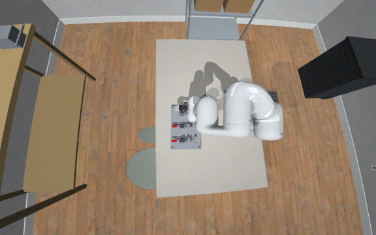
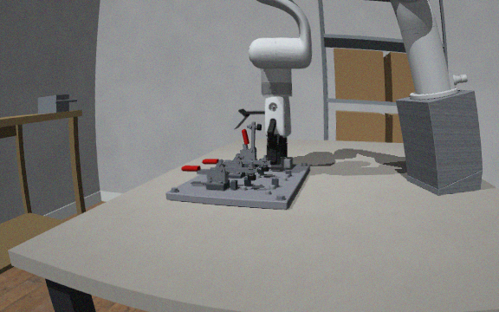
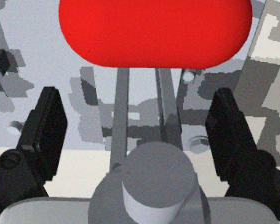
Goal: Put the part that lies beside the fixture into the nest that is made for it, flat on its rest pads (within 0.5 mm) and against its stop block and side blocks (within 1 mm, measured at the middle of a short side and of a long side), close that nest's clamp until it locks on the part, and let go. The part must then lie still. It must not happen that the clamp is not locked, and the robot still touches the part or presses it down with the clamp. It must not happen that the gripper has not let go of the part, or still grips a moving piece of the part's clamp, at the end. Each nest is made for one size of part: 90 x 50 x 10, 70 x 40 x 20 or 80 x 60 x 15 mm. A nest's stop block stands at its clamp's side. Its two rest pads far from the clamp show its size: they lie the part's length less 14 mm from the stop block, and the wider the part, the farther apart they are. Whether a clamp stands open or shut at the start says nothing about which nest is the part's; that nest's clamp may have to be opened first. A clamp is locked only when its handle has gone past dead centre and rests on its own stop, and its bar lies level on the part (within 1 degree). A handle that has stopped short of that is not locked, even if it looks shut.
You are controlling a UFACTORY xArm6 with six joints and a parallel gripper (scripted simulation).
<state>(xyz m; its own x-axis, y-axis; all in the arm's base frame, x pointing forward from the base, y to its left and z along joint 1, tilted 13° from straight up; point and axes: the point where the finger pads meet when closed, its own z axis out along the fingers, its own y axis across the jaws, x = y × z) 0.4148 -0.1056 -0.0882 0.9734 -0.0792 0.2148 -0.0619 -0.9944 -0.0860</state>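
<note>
The grey block part lies 1 cm below my hand. From my hand the other things lie so: grey fixture plate: 5 cm ahead, 11 cm to the left, 4 cm below.
</note>
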